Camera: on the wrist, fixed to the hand. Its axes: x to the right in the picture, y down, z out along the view.
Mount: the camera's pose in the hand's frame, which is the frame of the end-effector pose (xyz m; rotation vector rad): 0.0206 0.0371 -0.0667 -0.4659 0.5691 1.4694
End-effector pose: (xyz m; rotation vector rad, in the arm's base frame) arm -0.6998 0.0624 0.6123 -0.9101 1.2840 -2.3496
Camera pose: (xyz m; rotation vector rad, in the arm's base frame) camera -0.7604 0.0734 0.5628 0.6213 1.7778 -1.0914
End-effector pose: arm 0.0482 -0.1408 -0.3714 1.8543 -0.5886 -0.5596
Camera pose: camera 0.1008 -0.1183 -0.3168 0.6958 -1.0832 0.7314
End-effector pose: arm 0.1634 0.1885 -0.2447 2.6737 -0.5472 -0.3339
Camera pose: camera 0.1900 0.1701 -0.1726 1.2602 -1.6834 0.6104
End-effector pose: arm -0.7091 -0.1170 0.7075 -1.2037 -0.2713 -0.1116
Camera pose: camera -0.6709 -0.1647 0.6573 -1.5046 1.2074 0.7920
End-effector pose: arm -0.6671 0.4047 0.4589 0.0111 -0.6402 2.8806
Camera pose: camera -0.6920 0.4036 0.3839 0.9729 0.7857 -1.6338
